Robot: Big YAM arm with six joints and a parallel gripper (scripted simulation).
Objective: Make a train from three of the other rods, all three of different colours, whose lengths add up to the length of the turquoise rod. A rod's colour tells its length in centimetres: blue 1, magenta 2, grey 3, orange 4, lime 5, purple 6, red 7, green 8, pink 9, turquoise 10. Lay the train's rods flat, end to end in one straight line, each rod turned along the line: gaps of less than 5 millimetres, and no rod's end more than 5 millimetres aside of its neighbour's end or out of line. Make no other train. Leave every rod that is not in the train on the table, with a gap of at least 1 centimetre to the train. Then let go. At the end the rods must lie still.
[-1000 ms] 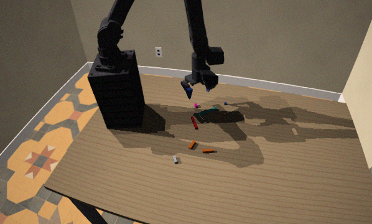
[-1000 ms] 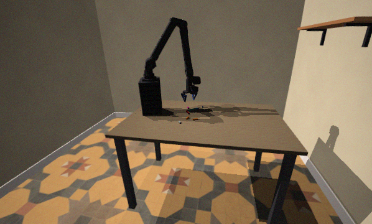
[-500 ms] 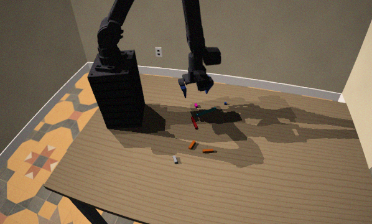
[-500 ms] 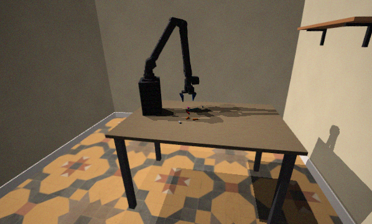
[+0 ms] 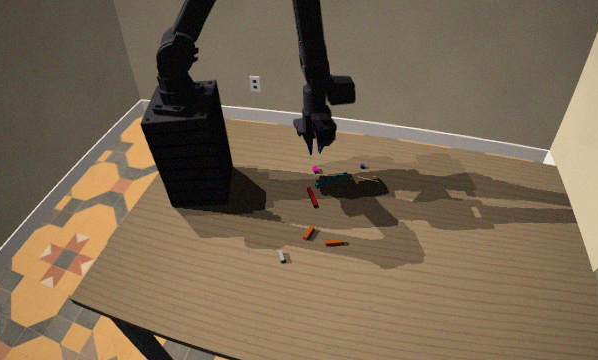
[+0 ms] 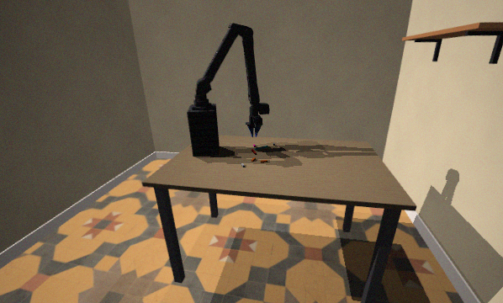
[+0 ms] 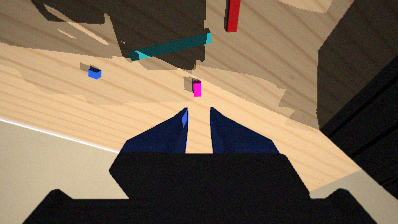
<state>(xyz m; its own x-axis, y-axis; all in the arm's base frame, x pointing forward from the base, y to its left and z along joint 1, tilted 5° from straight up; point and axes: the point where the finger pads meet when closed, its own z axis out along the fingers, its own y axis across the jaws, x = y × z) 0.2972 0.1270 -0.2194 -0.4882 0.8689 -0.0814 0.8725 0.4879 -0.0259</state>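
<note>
My gripper is now 7 cm above the magenta rod. Round my hand: red rod (2 cm ahead, 11 cm to the right, 7 cm below); turquoise rod (5 cm ahead, 3 cm to the right, 7 cm below); blue rod (13 cm ahead, 5 cm to the left, 7 cm below).
</note>
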